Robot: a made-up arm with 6 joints.
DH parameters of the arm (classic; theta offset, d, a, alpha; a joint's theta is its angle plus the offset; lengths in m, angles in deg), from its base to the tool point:
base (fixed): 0 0.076 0 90
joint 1: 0 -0.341 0.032 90
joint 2: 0 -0.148 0.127 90
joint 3: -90 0.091 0.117 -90
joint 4: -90 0.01 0.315 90
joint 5: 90 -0.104 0.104 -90
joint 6: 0 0.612 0.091 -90
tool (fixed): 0 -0.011 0 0
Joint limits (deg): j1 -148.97..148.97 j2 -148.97..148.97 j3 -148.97..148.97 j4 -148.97..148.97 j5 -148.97..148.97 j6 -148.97..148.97
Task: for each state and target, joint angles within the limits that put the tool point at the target. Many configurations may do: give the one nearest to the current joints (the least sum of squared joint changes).
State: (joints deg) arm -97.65 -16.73 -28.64 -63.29 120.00 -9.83
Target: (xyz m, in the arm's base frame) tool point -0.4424 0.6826 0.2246
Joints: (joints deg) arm -85.98 -1.57 -38.98 -64.47 118.18 -10.91
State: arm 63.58 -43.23 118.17 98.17 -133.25 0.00
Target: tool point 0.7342 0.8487 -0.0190
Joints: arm 60.82 -60.40 115.25 86.86 -101.65 -4.40
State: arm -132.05 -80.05 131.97 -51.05 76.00 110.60
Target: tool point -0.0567 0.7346 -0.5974
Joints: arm -132.10 -26.26 117.32 -33.85 57.80 108.15
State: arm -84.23 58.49 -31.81 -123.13 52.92 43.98
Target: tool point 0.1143 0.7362 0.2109
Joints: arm -91.09 26.84 -42.44 -105.39 52.66 26.71
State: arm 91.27 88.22 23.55 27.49 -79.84 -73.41
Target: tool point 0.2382 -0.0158 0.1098
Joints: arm 91.64 88.23 65.48 38.37 -34.66 -80.19
